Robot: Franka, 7 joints.
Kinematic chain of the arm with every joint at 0, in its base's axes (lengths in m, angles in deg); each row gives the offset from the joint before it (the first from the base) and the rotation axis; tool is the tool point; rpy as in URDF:
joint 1: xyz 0 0 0.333 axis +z
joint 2: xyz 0 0 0 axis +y
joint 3: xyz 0 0 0.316 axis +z
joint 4: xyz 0.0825 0 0 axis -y
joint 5: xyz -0.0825 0 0.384 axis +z
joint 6: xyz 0 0 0 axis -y
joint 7: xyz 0.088 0 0 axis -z
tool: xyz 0 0 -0.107 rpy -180 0 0
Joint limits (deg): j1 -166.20..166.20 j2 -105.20..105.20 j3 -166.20..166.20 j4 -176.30..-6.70 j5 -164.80..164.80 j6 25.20..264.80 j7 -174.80..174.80
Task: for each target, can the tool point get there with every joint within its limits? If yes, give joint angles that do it. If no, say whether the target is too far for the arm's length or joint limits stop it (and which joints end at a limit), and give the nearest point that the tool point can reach.
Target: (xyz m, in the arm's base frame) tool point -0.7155 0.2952 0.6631
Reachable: yes | joints 130.62 58.47 72.81 -39.37 -116.66 153.57 -29.90
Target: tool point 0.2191 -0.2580 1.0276
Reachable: yes | joints -91.26 33.75 102.55 -29.29 72.63 72.78 -45.42
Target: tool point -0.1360 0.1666 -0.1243
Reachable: yes | joints 127.02 75.33 -13.15 -129.07 -92.20 201.54 -29.82
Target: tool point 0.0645 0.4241 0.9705
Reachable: yes | joints 23.39 -20.02 44.12 -82.43 34.63 170.83 -113.27
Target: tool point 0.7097 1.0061 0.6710
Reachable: no: too far | nearest point 0.4769 0.6760 0.5601 | short by 0.419 m
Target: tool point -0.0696 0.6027 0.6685
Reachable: yes | joints 38.51 88.46 122.49 -96.60 -6.61 137.11 -105.98
